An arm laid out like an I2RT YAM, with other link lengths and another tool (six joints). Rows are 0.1 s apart.
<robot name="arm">
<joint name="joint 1" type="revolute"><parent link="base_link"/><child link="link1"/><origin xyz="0 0 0.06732" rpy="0 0 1.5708"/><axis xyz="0 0 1"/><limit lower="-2.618" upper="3.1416"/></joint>
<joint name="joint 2" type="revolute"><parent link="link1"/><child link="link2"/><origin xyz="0.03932 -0.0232 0.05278" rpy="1.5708 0 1.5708"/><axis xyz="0 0 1"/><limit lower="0" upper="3.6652"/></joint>
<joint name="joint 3" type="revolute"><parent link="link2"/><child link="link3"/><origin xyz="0.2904 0 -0.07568" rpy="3.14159 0 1.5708"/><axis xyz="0 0 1"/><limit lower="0" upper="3.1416"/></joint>
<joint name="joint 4" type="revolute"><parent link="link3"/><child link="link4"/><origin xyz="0.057 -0.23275 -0.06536" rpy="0 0 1.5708"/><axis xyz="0 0 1"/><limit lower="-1.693" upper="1.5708"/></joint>
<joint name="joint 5" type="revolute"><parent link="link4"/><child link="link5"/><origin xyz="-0.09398 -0.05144 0.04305" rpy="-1.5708 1.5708 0"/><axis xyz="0 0 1"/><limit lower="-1.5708" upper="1.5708"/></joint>
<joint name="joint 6" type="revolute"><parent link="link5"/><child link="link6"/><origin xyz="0 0.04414 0.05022" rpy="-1.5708 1.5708 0"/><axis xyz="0 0 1"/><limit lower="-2.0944" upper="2.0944"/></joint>
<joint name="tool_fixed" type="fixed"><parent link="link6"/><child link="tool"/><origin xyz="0.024 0.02 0.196" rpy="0.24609 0 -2.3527"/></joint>
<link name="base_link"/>
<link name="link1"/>
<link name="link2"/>
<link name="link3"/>
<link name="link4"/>
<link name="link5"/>
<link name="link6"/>
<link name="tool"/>
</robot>
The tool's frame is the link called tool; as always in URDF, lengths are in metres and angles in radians.
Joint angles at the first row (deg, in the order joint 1, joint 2, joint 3, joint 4, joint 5, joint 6):
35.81 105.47 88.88 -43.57 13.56 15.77
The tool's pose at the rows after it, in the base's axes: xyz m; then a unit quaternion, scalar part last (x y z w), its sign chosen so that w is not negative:
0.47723, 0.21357, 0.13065, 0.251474, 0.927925, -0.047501, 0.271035
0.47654, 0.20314, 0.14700, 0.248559, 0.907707, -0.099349, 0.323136
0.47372, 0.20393, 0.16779, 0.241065, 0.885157, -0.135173, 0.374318
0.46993, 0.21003, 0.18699, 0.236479, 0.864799, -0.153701, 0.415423
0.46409, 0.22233, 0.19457, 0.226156, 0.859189, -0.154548, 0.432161
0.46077, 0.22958, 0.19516, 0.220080, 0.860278, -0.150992, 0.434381
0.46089, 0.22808, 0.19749, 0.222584, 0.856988, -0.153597, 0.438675
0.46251, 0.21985, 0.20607, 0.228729, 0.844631, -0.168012, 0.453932
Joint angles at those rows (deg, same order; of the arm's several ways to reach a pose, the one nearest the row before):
37.91 105.21 88.88 -44.25 21.34 13.32
41.01 105.21 88.88 -45.23 31.09 13.30
44.53 105.21 88.88 -45.41 39.77 13.30
47.55 105.21 88.88 -45.01 46.30 13.54
49.78 105.21 88.88 -44.71 48.62 13.52
50.70 105.21 88.88 -44.62 48.75 13.54
50.81 105.21 88.88 -44.64 49.54 13.74
50.83 105.21 88.88 -44.80 52.42 13.74

